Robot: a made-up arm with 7 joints. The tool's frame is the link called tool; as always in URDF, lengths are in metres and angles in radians.
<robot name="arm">
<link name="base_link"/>
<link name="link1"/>
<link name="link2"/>
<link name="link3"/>
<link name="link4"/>
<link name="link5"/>
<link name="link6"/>
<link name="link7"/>
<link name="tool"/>
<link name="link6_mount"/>
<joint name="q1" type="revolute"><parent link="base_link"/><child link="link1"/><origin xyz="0 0 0" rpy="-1.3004 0.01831 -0.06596"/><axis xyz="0 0 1"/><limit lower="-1.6" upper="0.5" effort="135" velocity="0.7"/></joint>
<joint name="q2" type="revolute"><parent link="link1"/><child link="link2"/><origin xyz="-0.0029 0.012 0.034" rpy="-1.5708 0 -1.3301"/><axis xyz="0 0 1"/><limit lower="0" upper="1.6" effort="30" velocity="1.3"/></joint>
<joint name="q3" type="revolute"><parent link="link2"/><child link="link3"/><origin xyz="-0.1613 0.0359 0" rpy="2.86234 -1.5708 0"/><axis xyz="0 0 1"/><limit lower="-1.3" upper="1.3" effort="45" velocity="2.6"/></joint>
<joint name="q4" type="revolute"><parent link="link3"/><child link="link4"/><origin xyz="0.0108 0 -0.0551" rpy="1.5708 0 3.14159"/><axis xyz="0 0 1"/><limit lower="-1.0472" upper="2.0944" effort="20" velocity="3.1"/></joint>
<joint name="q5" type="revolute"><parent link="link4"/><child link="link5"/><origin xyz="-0.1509 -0.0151 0.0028" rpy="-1.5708 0 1.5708"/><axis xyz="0 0 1"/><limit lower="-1.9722" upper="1.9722" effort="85" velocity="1.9"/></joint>
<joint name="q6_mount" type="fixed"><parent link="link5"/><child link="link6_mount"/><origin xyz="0 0 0.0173" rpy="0 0 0"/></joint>
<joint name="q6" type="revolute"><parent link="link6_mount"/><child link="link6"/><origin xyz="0 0 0.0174" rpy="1.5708 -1.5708 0"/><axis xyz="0 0 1"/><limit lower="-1.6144" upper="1.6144" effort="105" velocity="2.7"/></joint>
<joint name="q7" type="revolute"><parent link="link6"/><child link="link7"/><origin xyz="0.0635 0 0" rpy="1.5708 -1.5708 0"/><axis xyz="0 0 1"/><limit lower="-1.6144" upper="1.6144" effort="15" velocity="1.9"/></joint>
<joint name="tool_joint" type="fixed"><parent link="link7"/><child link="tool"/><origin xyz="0 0 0" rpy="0 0 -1.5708"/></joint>
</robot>
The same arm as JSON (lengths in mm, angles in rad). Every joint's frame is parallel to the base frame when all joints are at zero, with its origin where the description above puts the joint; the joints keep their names.
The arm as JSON. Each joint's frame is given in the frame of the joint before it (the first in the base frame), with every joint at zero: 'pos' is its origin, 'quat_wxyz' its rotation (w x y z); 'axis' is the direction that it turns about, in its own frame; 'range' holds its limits. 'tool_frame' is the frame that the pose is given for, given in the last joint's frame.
{"length_unit": "mm", "angle_unit": "rad", "joints": [
  {"joint": "q1", "pos": [0.0, 0.0, 0.0], "quat_wxyz": [1.0, 0.0, 0.0, 0.0], "axis": [0.068403, 0.961235, 0.26711], "range": [-1.6, 0.5]},
  {"joint": "q2", "pos": [-0.6, 36.1, -2.4], "quat_wxyz": [1.0, 0.0, 0.0, 0.0], "axis": [0.968889, -0.0002, -0.247497], "range": [0.0, 1.6]},
  {"joint": "q3", "pos": [-40.8, 10.0, -159.8], "quat_wxyz": [1.0, 0.0, 0.0, 0.0], "axis": [0.247497, -0.0001, 0.968889], "range": [-1.3, 1.3]},
  {"joint": "q4", "pos": [-3.2, 0.0, -56.1], "quat_wxyz": [1.0, 0.0, 0.0, 0.0], "axis": [0.0002, 1.0, 0.0], "range": [-1.0472, 2.0944]},
  {"joint": "q5", "pos": [142.5, 2.8, -52.0], "quat_wxyz": [1.0, 0.0, 0.0, 0.0], "axis": [0.968889, -0.0002, -0.247497], "range": [-1.9722, 1.9722]},
  {"joint": "q6", "pos": [33.6, 0.0, -8.6], "quat_wxyz": [1.0, 0.0, 0.0, 0.0], "axis": [0.0002, 1.0, 0.0], "range": [-1.6144, 1.6144]},
  {"joint": "q7", "pos": [61.5, 0.0, -15.7], "quat_wxyz": [1.0, 0.0, 0.0, 0.0], "axis": [0.247497, -0.0001, 0.968889], "range": [-1.6144, 1.6144]}
], "tool_frame": {"pos": [0.0, 0.0, 0.0], "quat_wxyz": [0.992193, 0.000014, 0.124711, -0.000101]}}

